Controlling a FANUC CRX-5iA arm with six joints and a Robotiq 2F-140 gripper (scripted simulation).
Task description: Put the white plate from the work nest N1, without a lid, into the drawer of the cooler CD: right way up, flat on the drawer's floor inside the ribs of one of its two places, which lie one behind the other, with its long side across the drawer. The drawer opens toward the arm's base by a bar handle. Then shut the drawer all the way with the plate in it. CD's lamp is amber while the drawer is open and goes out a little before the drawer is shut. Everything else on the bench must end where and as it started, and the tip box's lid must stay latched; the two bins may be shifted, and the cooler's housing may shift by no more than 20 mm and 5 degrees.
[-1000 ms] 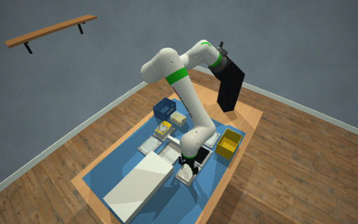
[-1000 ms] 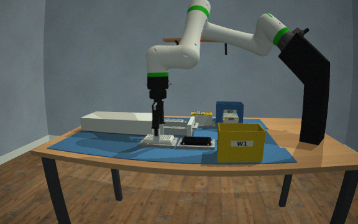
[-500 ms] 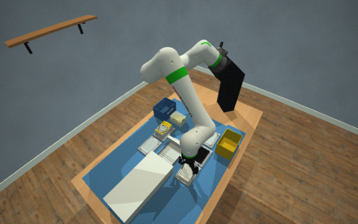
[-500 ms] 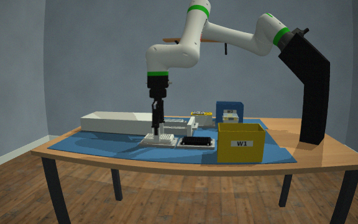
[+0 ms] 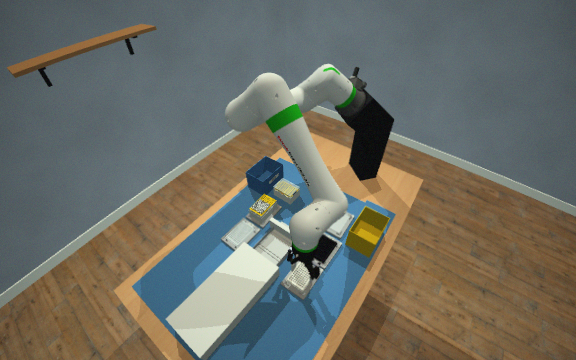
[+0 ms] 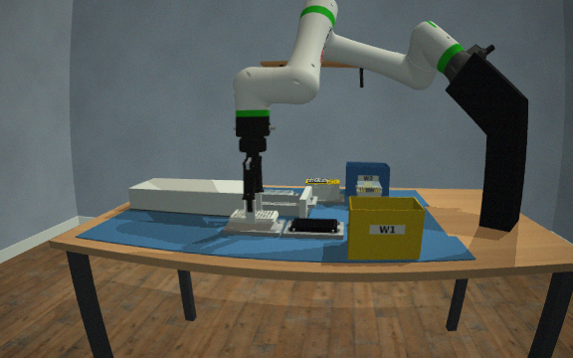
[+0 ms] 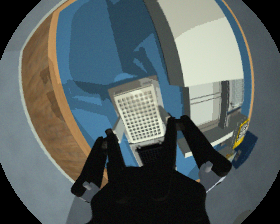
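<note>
Now: hand 5 cm above the grey nest N1. Round my hand: yellow-topped tip box: 33 cm to the right, 26 cm behind; yellow bin W1: 31 cm behind, 21 cm to the left, 2 cm below; drawer: 18 cm to the right, 6 cm behind, 3 cm below.
</note>
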